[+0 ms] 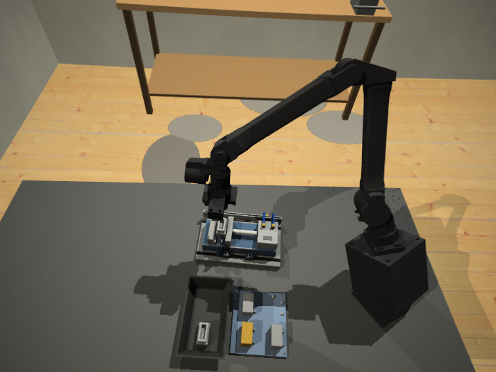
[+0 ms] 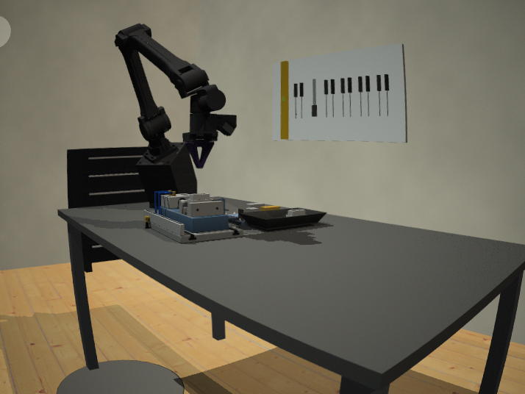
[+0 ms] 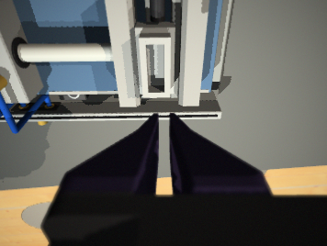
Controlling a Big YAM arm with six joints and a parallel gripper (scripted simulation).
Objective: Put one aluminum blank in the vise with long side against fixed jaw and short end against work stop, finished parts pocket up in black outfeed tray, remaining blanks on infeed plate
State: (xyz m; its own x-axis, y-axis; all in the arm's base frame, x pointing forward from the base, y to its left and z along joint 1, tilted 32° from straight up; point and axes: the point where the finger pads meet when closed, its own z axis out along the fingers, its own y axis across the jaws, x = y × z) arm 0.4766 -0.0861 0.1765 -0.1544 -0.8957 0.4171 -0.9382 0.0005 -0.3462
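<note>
My gripper is now 30 mm past the moving jaw, 10 mm to the right of it and 120 mm above it. Round my hand: fixed jaw: 30 mm ahead, 120 mm below; then work stop rod: 50 mm to the left, 100 mm below; then vise: 70 mm behind, 20 mm to the left, 150 mm below.
</note>
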